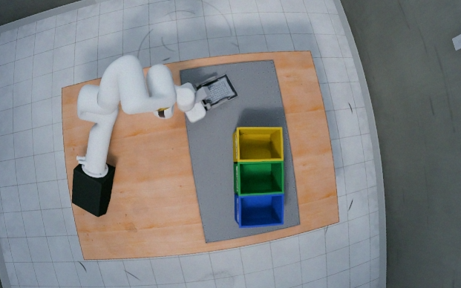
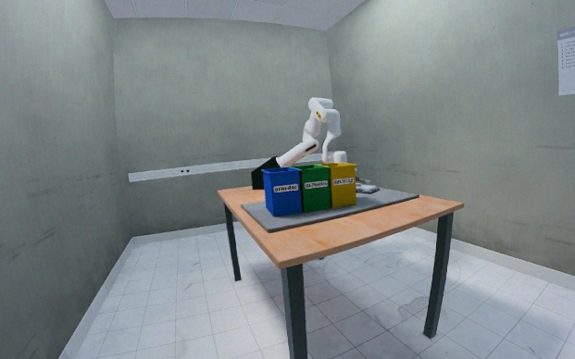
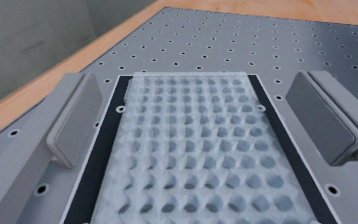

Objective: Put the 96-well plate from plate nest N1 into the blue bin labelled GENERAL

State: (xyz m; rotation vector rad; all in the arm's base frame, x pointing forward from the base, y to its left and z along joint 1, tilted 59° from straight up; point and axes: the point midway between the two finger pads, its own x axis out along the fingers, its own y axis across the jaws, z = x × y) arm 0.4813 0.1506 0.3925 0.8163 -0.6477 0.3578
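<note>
Now: the clear 96-well plate 30 mm below my hand. Round my hand: green bin (350 mm to the right, 210 mm ahead, 50 mm above); black plate nest N1 (40 mm below); yellow bin (220 mm to the right, 190 mm ahead, 50 mm above).
</note>
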